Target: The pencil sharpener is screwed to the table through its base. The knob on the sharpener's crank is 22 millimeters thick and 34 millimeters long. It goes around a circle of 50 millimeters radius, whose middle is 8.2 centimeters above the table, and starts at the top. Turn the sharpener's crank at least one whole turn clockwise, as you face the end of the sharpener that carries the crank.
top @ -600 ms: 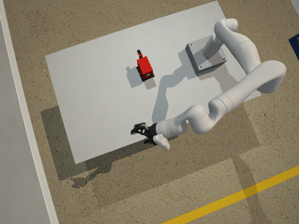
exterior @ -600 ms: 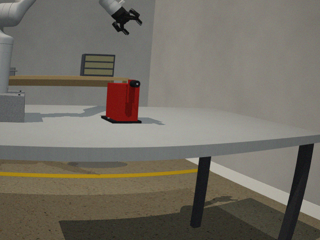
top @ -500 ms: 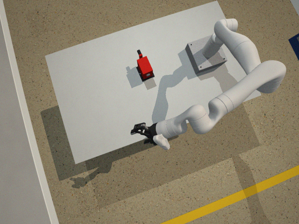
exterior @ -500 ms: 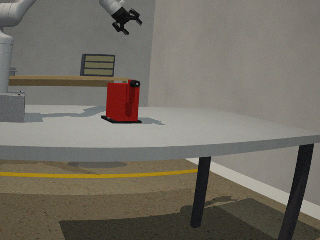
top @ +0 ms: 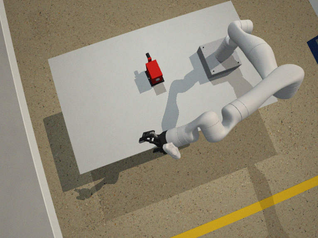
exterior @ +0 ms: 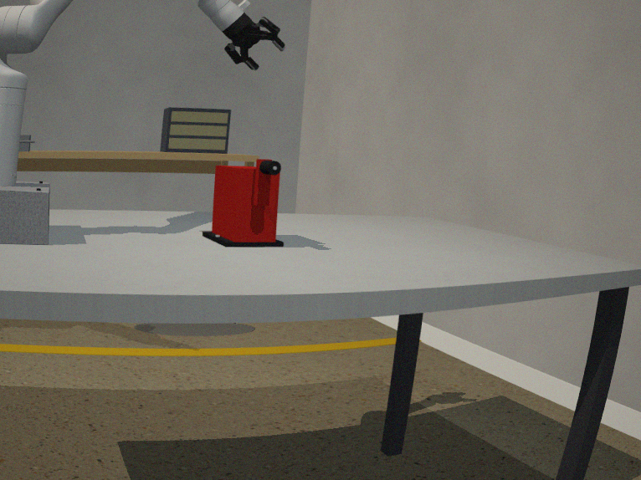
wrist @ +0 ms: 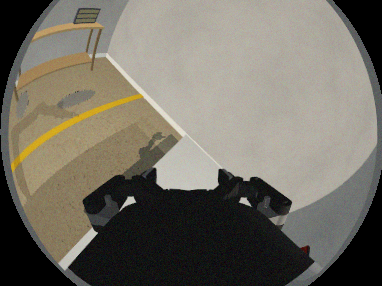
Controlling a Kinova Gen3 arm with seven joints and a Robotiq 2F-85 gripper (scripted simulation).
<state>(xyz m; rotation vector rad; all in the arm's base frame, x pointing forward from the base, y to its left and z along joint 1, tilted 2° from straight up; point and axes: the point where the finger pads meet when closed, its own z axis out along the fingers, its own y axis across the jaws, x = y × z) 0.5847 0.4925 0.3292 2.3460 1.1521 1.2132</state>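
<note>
Now: hand 90 mm past the black crank knob, 560 mm to the left of it and 270 mm above it.
</note>
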